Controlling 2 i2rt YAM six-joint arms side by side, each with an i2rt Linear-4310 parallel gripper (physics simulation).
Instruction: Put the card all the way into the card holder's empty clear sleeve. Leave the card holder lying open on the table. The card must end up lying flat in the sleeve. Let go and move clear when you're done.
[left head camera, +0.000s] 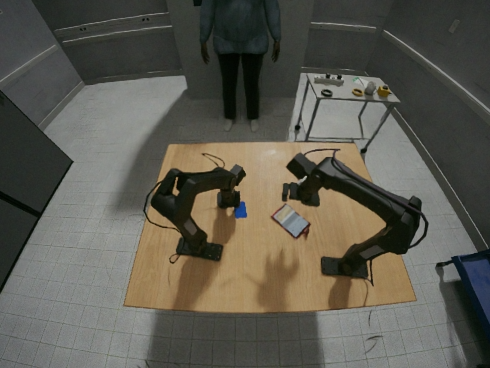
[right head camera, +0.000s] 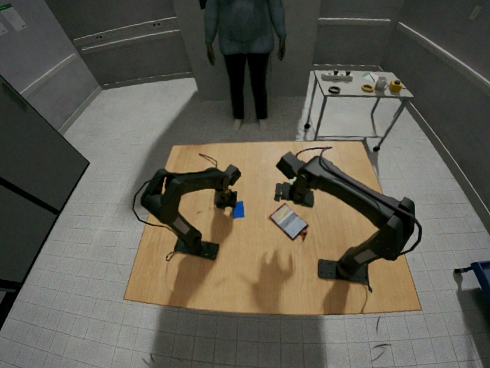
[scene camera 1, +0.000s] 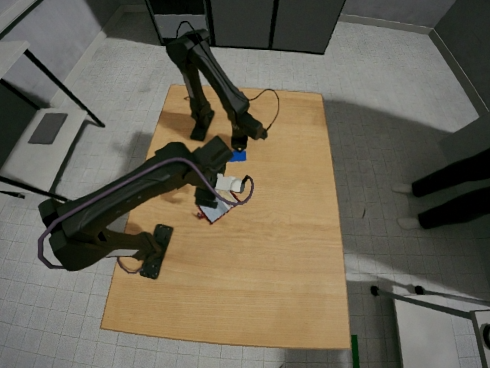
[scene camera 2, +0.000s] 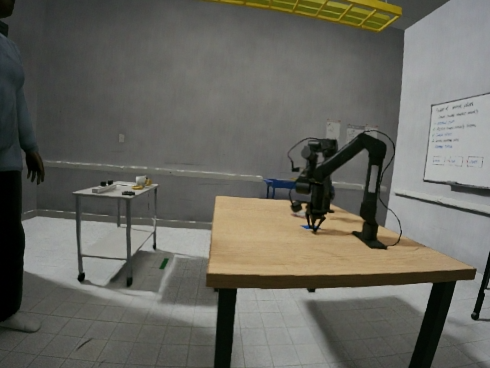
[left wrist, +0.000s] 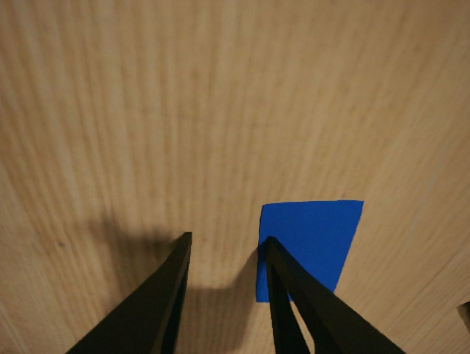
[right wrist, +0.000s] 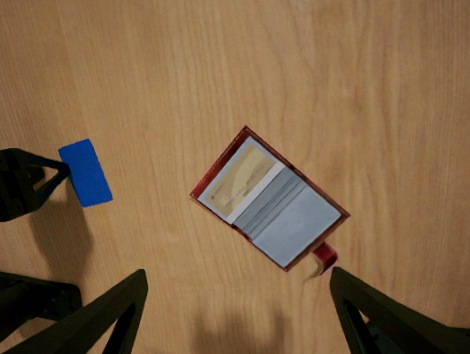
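Observation:
The blue card (left head camera: 241, 210) (right head camera: 238, 210) (scene camera 1: 239, 156) (left wrist: 317, 235) (right wrist: 87, 175) lies flat on the table. My left gripper (left wrist: 229, 242) (right wrist: 55, 170) points down, partly open with a gap; in the left wrist view one fingertip overlaps the card's left edge, the other stands over bare wood. The red card holder (left head camera: 291, 221) (right head camera: 289, 221) (right wrist: 272, 197) lies open; a yellowish card (right wrist: 241, 180) sits in its upper-left side, and its lower-right clear sleeve (right wrist: 297, 227) looks empty. My right gripper (right wrist: 239, 277) is wide open, above the table near the holder; its fingers are empty.
The holder's red strap (right wrist: 326, 256) sticks out at its lower-right end. The wooden table (left head camera: 225, 295) (scene camera 1: 280, 300) carries both arm bases. A trolley (left head camera: 350, 98) with small items and a standing person (left head camera: 241, 30) are beyond the table's far edge.

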